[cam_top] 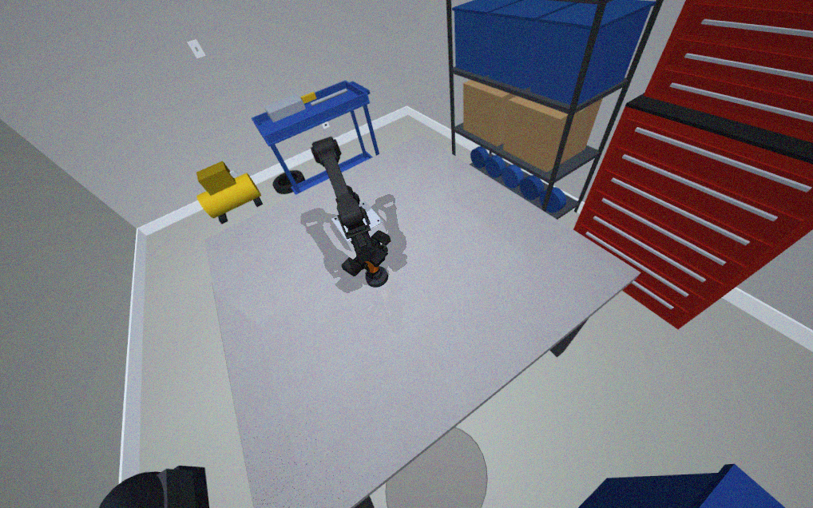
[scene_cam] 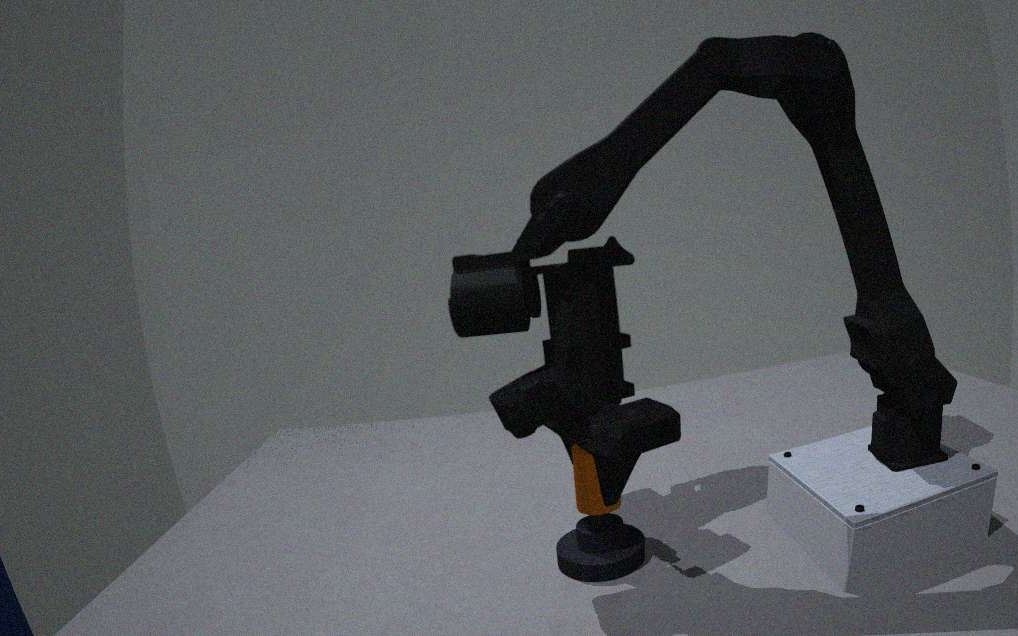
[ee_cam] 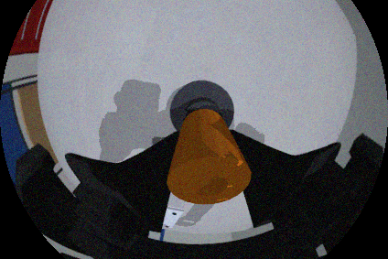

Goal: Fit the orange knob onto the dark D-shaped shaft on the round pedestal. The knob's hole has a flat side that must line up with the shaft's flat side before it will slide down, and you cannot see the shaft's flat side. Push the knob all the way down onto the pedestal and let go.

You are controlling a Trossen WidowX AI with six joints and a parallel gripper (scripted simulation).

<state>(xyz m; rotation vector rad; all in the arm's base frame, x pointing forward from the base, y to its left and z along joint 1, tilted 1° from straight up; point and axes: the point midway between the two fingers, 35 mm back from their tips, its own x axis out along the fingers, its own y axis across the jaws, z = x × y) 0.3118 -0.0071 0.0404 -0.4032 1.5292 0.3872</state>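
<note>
The orange knob lies 20 mm above my gripper tip. Also, from my gripper tip: dark round pedestal: 40 mm below.
</note>
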